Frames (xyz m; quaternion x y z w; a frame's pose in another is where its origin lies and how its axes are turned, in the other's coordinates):
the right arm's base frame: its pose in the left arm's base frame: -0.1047 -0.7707 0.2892 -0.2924 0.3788 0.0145 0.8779
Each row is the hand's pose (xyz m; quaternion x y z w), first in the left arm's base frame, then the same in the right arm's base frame.
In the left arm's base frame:
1: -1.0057 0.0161 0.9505 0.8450 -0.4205 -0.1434 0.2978
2: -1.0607 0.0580 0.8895 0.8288 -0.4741 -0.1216 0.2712
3: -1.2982 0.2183 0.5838 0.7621 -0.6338 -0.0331 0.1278
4: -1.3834 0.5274 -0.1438 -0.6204 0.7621 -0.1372 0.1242
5: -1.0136 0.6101 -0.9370 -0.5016 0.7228 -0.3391 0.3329
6: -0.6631 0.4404 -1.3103 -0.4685 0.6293 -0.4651 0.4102
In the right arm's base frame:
1: -1.2418 0.5422 0.1794 -0.8771 0.4523 -0.0669 0.1470
2: -1.2481 0.6211 0.1322 -0.8461 0.4954 -0.0646 0.1856
3: -1.2428 0.9662 -0.1054 -0.7098 0.6062 -0.0725 0.3512
4: -0.8740 1.6090 -0.3936 -0.4453 0.6712 -0.1344 0.5772
5: -0.0924 1.9847 -0.5373 -0.2041 0.6149 -0.2812 0.7079
6: 0.4421 1.9451 -0.5985 -0.1060 0.5399 -0.4077 0.7287

